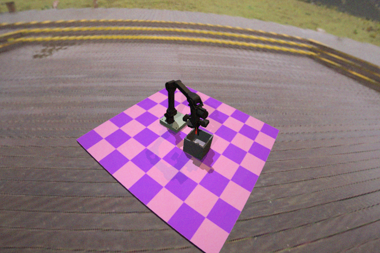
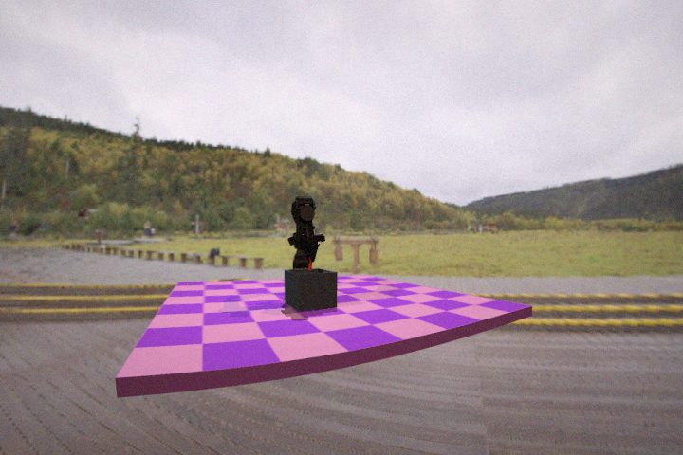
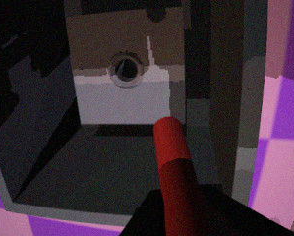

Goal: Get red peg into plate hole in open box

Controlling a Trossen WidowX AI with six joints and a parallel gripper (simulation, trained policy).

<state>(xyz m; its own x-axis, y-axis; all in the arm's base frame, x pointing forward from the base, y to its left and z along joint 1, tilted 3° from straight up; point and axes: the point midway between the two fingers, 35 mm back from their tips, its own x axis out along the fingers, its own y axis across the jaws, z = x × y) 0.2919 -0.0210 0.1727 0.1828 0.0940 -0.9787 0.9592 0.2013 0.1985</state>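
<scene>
Right now my gripper tip is 5 cm short of the pale plate, 2 cm to the left of it and 12 cm above it. Also, from my gripper tip: red peg 1 cm to the right.
</scene>
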